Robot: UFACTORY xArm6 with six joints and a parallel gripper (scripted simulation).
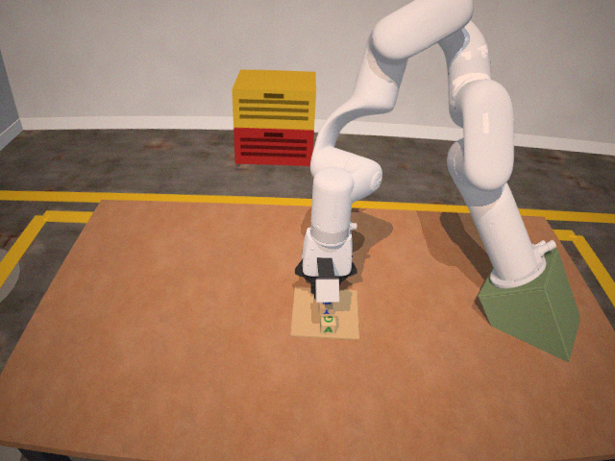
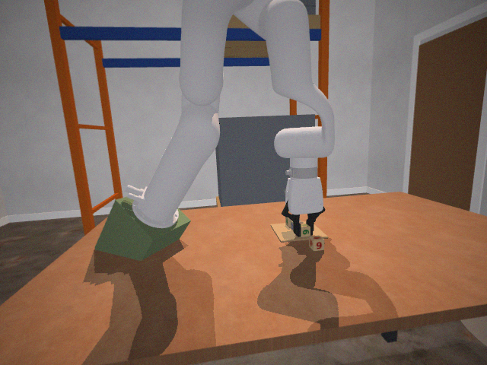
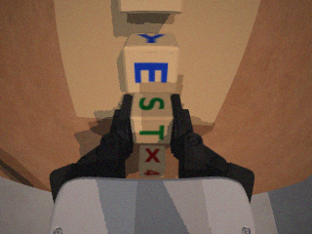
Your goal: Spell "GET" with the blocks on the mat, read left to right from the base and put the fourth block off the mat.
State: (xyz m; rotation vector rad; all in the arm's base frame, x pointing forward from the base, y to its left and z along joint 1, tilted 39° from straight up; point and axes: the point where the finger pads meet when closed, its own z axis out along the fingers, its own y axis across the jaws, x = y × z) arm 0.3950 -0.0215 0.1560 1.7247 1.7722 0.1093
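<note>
The t block lies 1 cm below my hand. Round my hand: tan mat: 5 cm to the left, 3 cm below; e block: 5 cm to the left, 1 cm below; red-lettered block: 1 cm behind, 8 cm to the right, 1 cm below.
</note>
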